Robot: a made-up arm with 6 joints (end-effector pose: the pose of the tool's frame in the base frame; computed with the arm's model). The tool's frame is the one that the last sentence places.
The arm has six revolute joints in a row. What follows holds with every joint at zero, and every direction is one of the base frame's. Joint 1 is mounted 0.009 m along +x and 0.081 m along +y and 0.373 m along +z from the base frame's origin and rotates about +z. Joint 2 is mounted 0.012 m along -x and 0.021 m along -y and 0.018 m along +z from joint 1 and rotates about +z. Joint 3 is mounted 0.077 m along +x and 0.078 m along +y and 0.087 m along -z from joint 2 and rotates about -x. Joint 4 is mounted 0.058 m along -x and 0.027 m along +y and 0.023 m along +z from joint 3 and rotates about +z. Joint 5 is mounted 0.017 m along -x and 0.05 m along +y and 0.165 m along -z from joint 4 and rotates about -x. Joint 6 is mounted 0.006 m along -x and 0.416 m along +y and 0.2 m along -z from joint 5 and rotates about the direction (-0.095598, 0.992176, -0.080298). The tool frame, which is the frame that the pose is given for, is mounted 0.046 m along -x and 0.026 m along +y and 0.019 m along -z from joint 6; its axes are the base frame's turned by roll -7.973, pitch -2.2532 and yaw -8.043 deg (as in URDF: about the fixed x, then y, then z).
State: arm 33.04 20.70 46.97 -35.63 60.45 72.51
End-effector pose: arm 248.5 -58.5 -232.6 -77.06 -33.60 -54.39
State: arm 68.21 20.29 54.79 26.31 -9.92 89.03
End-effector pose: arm -152.4 -183.9 -211.1 -120.77 29.39 6.56
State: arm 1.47 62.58 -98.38 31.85 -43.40 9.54
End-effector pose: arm -146.6 -219.6 726.7 126.63 -31.10 72.09
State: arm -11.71 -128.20 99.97 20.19 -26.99 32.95
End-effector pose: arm 93.2 303.8 -171.7 -97.20 13.99 -176.38
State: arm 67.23 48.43 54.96 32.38 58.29 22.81
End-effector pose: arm 415.6 137.1 -122.5 -125.31 9.11 120.17
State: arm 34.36 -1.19 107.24 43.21 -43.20 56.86
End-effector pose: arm -301.1 -135.4 -35.5 -125.17 23.83 -45.76
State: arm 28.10 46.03 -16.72 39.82 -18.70 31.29
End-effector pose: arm -580.2 -167.8 240.4 18.62 19.31 117.66
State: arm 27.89 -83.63 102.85 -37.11 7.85 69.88
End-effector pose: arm -160.0 -369.4 -39.1 -64.90 -45.62 -140.16
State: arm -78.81 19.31 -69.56 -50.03 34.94 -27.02
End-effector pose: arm 702.3 284.9 330.7 10.54 21.02 -101.26
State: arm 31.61 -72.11 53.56 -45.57 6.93 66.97
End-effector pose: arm 265.1 -131.2 -234.0 -52.66 2.14 -128.51
